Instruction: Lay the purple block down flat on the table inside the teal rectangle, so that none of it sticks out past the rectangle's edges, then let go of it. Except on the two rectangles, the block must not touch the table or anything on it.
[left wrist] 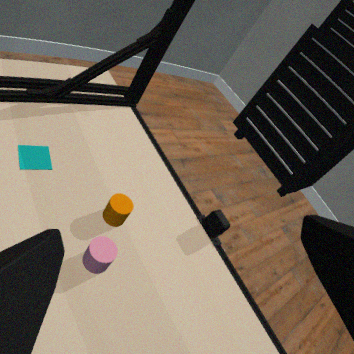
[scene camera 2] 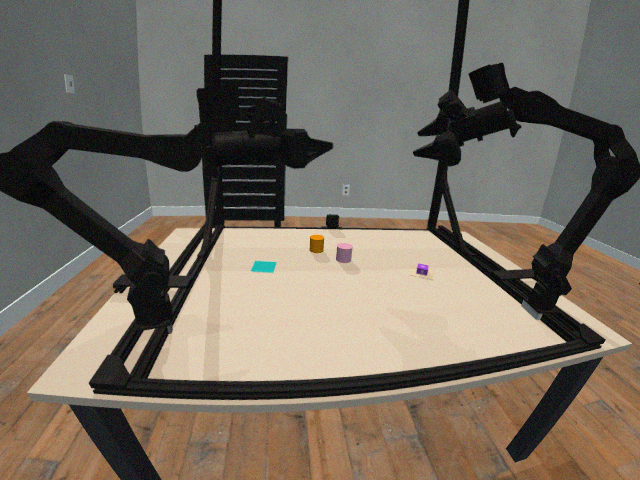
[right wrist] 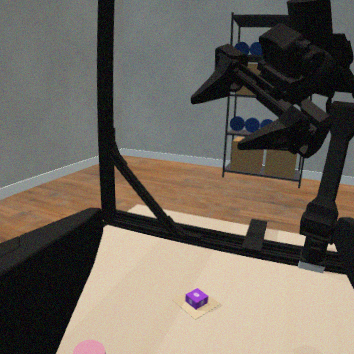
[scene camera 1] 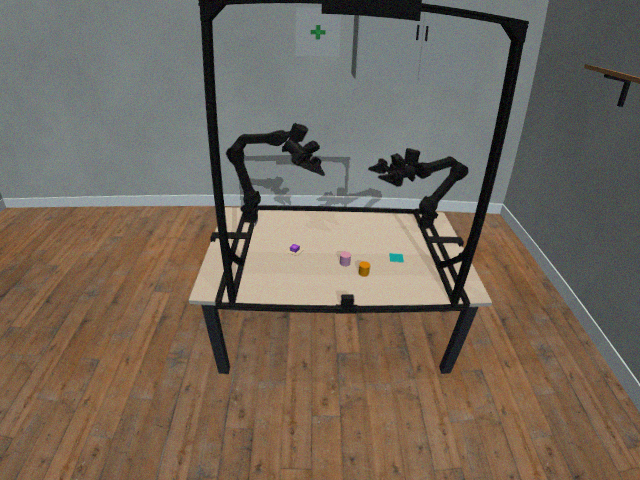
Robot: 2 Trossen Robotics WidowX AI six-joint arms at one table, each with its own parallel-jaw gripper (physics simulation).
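Frame: origin at the left arm's base, x ahead, y left, z up, level; centimetres.
Where they show: left gripper, between the fingertips: [left wrist: 183, 235] [scene camera 2: 415, 143] [right wrist: 212, 121] [scene camera 1: 320, 173]; right gripper, between the fingertips: [scene camera 2: 321, 144] [right wrist: 222, 225] [scene camera 1: 373, 172]; left arm's base, origin of its link: [scene camera 2: 540, 305] [right wrist: 312, 257] [scene camera 1: 250, 219]; right arm's base, origin of its link: [scene camera 2: 154, 318] [scene camera 1: 426, 225].
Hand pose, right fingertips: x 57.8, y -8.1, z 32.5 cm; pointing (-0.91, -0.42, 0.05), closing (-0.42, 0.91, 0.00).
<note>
Things, the pixels of their centre, and the offset from my right fingertips. "pt": a spot on its surface instead.
- purple block, middle of its body: [right wrist: 196, 298] [scene camera 2: 422, 269] [scene camera 1: 294, 248] dx -32.2, dy -12.8, dz -33.4 cm
- pale yellow rectangle, a spot on its surface: [right wrist: 212, 304] [scene camera 2: 428, 277] pt dx -33.0, dy -9.6, dz -34.3 cm
- teal rectangle, a spot on its surface: [left wrist: 35, 157] [scene camera 2: 264, 266] [scene camera 1: 396, 257] pt dx +13.3, dy -13.4, dz -34.2 cm
- pink cylinder, middle of its body: [left wrist: 99, 254] [scene camera 2: 344, 252] [scene camera 1: 345, 258] dx -9.5, dy -19.8, dz -32.1 cm
- orange cylinder, middle of its body: [left wrist: 117, 209] [scene camera 2: 316, 243] [scene camera 1: 364, 268] dx -1.4, dy -26.0, dz -32.1 cm
The purple block [scene camera 1: 294, 248] [scene camera 2: 422, 269] [right wrist: 196, 298] lies flat on the pale yellow rectangle [scene camera 2: 426, 277] [right wrist: 212, 304], at the left of the table in scene camera 1. The teal rectangle [scene camera 1: 396, 257] [scene camera 2: 263, 267] [left wrist: 35, 157] is bare and lies toward the other side. My left gripper [scene camera 1: 321, 167] [scene camera 2: 416, 143] [left wrist: 183, 235] [right wrist: 212, 121] is open and empty, high above the table and apart from the block. My right gripper [scene camera 1: 374, 172] [right wrist: 222, 225] is open and empty, also high above the table. The block does not show in the left wrist view.
A pink cylinder [scene camera 1: 345, 259] [scene camera 2: 344, 253] [left wrist: 100, 255] and an orange cylinder [scene camera 1: 364, 269] [scene camera 2: 316, 243] [left wrist: 118, 210] stand upright between the block and the teal rectangle. Black frame posts [scene camera 1: 210, 129] rise at the table's sides.
</note>
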